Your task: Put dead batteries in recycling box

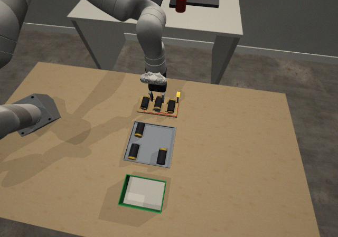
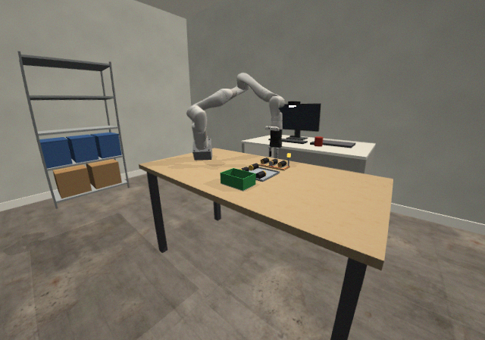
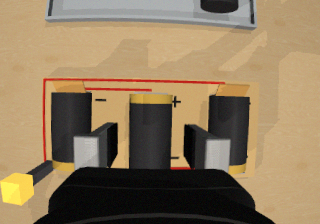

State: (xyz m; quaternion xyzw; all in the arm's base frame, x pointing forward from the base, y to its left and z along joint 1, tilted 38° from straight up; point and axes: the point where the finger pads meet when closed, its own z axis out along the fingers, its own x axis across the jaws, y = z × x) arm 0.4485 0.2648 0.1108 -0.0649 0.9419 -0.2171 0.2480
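The grey tray lies 190 mm to the right of my hand and 80 mm below it. The rest, counted from my hand: green recycling box (380 mm to the right, 60 mm below, 20 mm ahead).
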